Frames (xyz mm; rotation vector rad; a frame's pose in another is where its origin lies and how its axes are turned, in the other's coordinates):
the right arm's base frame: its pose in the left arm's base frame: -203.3 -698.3 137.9 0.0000 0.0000 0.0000
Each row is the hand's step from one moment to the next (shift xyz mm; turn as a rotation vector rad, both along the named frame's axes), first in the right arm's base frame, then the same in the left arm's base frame.
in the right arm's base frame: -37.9 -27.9 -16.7 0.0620 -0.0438 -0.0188
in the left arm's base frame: -37.9 -27.9 -16.7 0.0620 -0.0438 -0.0188
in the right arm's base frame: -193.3 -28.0 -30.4 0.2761 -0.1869 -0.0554
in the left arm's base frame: -193.3 -28.0 -30.4 0.2761 -0.1869 -0.0554
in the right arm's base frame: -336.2 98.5 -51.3 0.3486 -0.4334 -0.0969
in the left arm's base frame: -336.2 98.5 -51.3 0.3486 -0.4334 -0.0969
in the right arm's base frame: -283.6 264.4 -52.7 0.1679 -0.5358 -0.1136
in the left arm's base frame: -283.6 264.4 -52.7 0.1679 -0.5358 -0.1136
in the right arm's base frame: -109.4 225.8 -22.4 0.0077 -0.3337 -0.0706
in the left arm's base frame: -109.4 225.8 -22.4 0.0077 -0.3337 -0.0706
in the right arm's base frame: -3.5 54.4 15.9 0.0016 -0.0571 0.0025
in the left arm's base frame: -3.5 54.4 15.9 0.0016 -0.0571 0.0025
